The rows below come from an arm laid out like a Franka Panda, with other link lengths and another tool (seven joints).
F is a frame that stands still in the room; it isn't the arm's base.
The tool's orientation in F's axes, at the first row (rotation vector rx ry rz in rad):
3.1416 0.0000 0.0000
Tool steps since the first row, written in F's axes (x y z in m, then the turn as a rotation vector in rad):
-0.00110 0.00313 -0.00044 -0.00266 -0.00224 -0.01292
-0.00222 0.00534 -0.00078 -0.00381 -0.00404 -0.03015
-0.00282 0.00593 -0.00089 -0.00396 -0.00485 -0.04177
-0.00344 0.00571 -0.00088 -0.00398 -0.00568 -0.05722
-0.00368 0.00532 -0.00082 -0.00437 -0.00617 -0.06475
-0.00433 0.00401 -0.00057 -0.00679 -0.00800 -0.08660
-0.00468 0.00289 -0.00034 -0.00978 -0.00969 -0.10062
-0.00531 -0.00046 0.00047 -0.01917 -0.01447 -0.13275
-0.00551 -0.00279 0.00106 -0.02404 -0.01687 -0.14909
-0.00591 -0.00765 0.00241 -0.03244 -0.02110 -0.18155
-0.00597 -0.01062 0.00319 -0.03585 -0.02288 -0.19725
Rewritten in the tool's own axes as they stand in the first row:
-0.00110 -0.00313 0.00044 -0.00266 0.00224 0.01292
-0.00222 -0.00534 0.00078 -0.00381 0.00404 0.03015
-0.00282 -0.00593 0.00089 -0.00396 0.00485 0.04177
-0.00344 -0.00571 0.00088 -0.00398 0.00568 0.05722
-0.00368 -0.00532 0.00082 -0.00437 0.00617 0.06475
-0.00433 -0.00401 0.00057 -0.00679 0.00800 0.08660
-0.00468 -0.00289 0.00034 -0.00978 0.00969 0.10062
-0.00531 0.00046 -0.00047 -0.01917 0.01447 0.13275
-0.00551 0.00279 -0.00106 -0.02404 0.01687 0.14909
-0.00591 0.00765 -0.00241 -0.03244 0.02110 0.18155
-0.00597 0.01062 -0.00319 -0.03585 0.02288 0.19725

